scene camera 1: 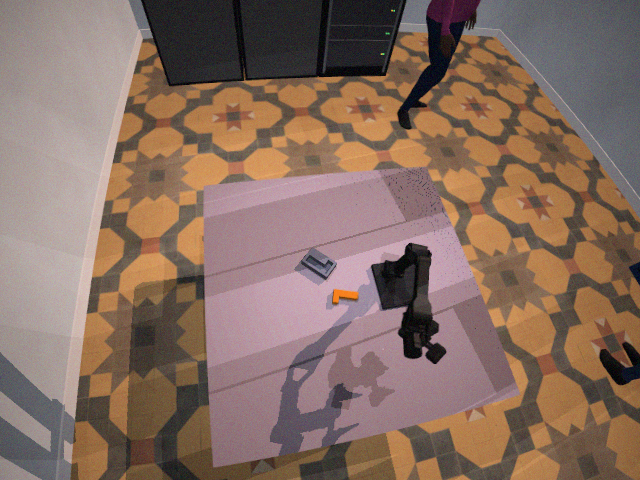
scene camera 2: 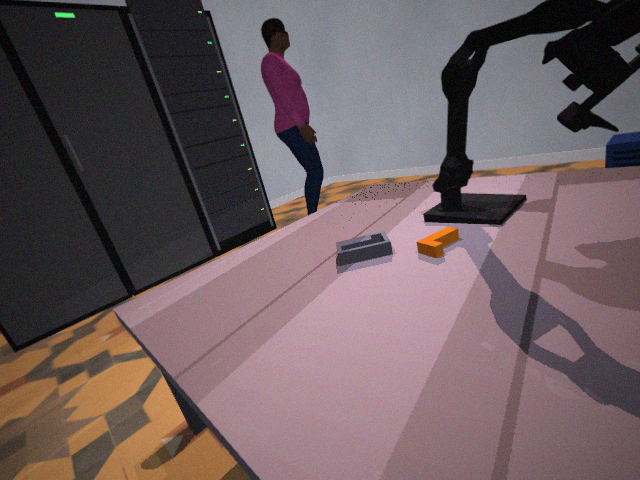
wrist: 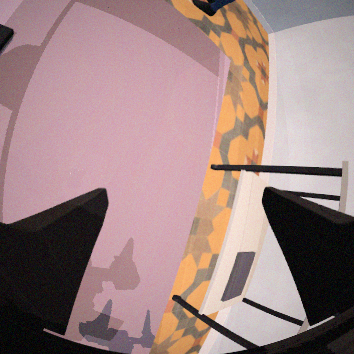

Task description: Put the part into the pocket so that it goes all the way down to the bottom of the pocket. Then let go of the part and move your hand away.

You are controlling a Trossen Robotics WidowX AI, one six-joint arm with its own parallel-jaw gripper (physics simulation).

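Seen in the pictures: gripper, between the fingertips: (scene camera 1: 427, 352) (wrist: 186, 195); arm's base, origin of its link: (scene camera 1: 388, 273) (scene camera 2: 451, 207).
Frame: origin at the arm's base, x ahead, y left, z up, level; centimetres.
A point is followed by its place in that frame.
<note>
The orange L-shaped part (scene camera 1: 346, 295) @[x 23.6, y 3.4, z 0.6 cm] (scene camera 2: 431, 242) @[x 28.1, y 2.5, z 0.6 cm] lies flat on the table, between the pocket block and the robot's base and apart from both. The grey block with the pocket (scene camera 1: 313, 269) @[x 33.0, y -13.5, z 0.2 cm] (scene camera 2: 364, 253) @[x 33.0, y -13.4, z -0.4 cm] stands on the table with its pocket facing up; no orange shows in it. My gripper (scene camera 1: 424, 351) @[x 9.4, y 39.2, z 20.0 cm] (wrist: 186, 195) @[x 9.4, y 39.2, z 20.0 cm] is open and empty, its fingers wide apart. It is raised above the table, on the other side of the base from the block. Part and block do not show in the wrist view.
The robot's black base plate (scene camera 1: 393, 297) @[x 3.0, y 11.4, z -0.7 cm] (scene camera 2: 465, 217) @[x 8.0, y 5.7, z -0.6 cm] stands on the pink table (scene camera 1: 258, 320) @[x 63.5, y 0.3, z -2.4 cm] (scene camera 2: 310, 361) @[x 69.3, y -5.0, z -2.4 cm] (wrist: 125, 125) @[x 0.1, y 43.7, z -2.4 cm], close to the part. Dark cabinets (scene camera 1: 281, 38) (scene camera 2: 87, 129) and a person in a pink top (scene camera 1: 439, 46) (scene camera 2: 284, 93) stand beyond the table.
</note>
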